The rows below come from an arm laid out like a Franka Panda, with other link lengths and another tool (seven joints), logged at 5 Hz.
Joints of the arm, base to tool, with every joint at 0 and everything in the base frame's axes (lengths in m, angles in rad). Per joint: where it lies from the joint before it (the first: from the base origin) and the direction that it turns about. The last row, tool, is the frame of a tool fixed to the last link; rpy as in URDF.
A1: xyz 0 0 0.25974 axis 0 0 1
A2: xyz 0 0 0 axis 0 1 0
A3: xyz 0 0 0.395 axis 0 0 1
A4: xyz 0.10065 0 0 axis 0 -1 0
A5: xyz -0.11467 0 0.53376 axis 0 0 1
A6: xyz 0 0 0 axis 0 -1 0
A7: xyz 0.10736 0 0 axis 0 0 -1
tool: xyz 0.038 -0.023 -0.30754 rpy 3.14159 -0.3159 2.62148
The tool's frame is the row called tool.
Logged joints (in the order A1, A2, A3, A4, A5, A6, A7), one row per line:
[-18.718 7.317 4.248 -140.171 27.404 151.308 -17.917]
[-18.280 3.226 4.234 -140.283 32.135 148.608 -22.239]
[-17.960 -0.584 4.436 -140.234 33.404 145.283 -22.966]
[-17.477 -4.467 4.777 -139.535 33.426 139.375 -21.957]
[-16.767 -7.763 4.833 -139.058 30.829 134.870 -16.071]
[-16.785 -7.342 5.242 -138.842 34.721 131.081 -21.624]
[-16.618 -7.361 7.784 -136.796 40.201 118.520 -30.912]
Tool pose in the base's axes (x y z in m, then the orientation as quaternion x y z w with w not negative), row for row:
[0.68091 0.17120 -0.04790 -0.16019 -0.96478 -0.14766 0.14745]
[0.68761 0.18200 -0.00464 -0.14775 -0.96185 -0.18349 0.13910]
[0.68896 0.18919 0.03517 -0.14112 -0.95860 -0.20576 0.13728]
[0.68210 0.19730 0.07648 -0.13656 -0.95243 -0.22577 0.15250]
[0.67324 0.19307 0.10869 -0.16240 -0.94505 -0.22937 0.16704]
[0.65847 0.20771 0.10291 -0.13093 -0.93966 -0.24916 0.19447]
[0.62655 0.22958 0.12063 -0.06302 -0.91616 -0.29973 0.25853]
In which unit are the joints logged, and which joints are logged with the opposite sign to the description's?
The joints are logged in degrees. Opposite sign: A1, A3.
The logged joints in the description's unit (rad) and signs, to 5 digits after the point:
[0.32669 0.12771 -0.07414 -2.44645 0.47829 2.64082 -0.31271]
[0.31905 0.05630 -0.07390 -2.44840 0.56086 2.59370 -0.38814]
[0.31346 -0.01019 -0.07742 -2.44755 0.58301 2.53567 -0.40083]
[0.30503 -0.07796 -0.08337 -2.43535 0.58339 2.43255 -0.38322]
[0.29264 -0.13549 -0.08435 -2.42702 0.53807 2.35393 -0.28049]
[0.29295 -0.12814 -0.09149 -2.42325 0.60600 2.28780 -0.37741]
[0.29004 -0.12847 -0.13586 -2.38754 0.70164 2.06856 -0.53952]

